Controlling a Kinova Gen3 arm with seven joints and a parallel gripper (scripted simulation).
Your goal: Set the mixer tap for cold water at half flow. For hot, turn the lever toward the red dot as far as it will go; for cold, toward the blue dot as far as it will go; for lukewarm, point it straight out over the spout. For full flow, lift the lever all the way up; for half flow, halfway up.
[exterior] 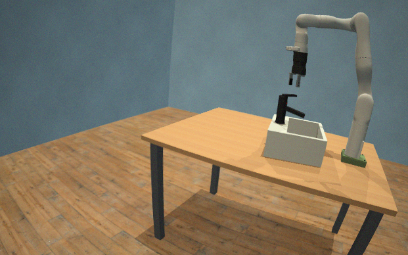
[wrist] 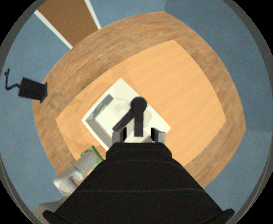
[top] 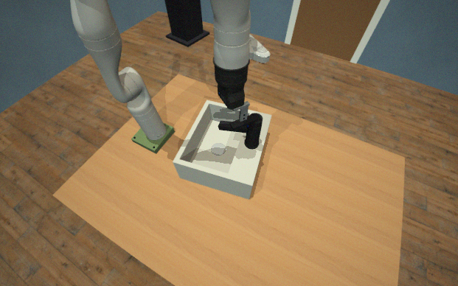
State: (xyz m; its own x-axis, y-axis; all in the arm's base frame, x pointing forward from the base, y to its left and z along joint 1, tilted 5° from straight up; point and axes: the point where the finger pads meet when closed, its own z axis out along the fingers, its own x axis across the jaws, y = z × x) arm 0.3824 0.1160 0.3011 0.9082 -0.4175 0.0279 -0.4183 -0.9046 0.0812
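Now: hand 1 cm short of the lever, 2 cm to the right of it and 7 cm above it. Also, from my hand: black mixer tap 1 cm ahead, 4 cm to the left, 11 cm below; white basin 8 cm behind, 2 cm to the left, 30 cm below.
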